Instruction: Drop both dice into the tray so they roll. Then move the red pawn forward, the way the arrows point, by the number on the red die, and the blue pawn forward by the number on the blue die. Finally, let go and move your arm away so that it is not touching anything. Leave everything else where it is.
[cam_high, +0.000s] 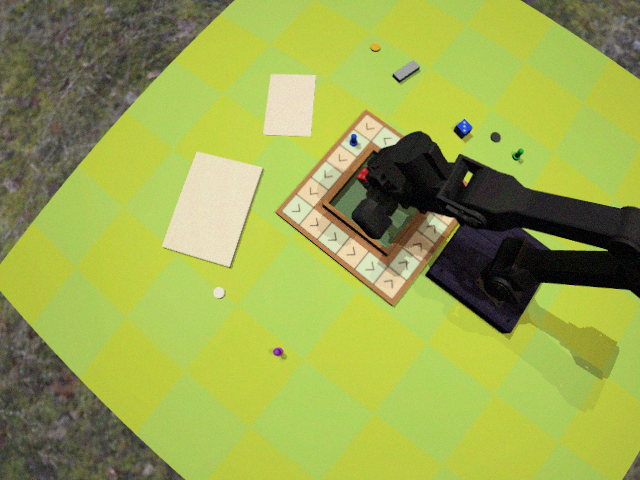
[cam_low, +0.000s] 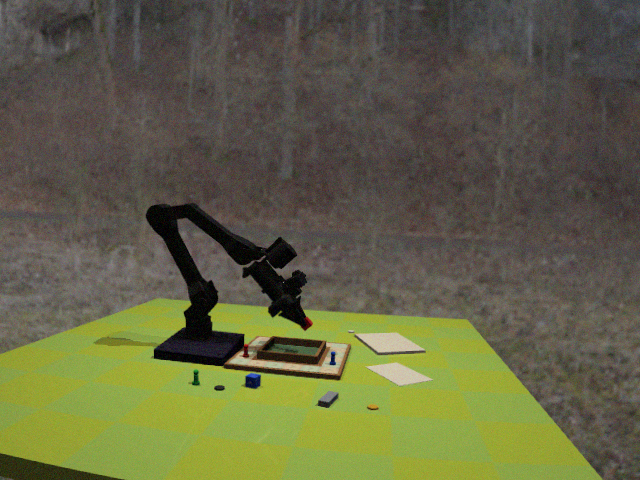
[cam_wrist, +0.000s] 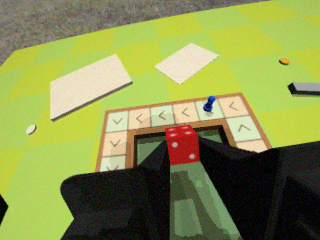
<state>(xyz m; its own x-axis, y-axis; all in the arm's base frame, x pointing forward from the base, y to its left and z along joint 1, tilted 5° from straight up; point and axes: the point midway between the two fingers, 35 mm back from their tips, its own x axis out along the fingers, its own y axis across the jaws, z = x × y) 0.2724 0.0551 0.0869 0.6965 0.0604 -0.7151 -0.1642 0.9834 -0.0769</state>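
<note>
Right now my gripper tip is right at the red die. From my gripper tip the other things lie so: red pawn: 130 mm behind, 90 mm to the right, 60 mm below; then blue pawn: 90 mm ahead, 60 mm to the right, 60 mm below; then green tray: 90 mm below, 30 mm behind, 10 mm to the right.
</note>
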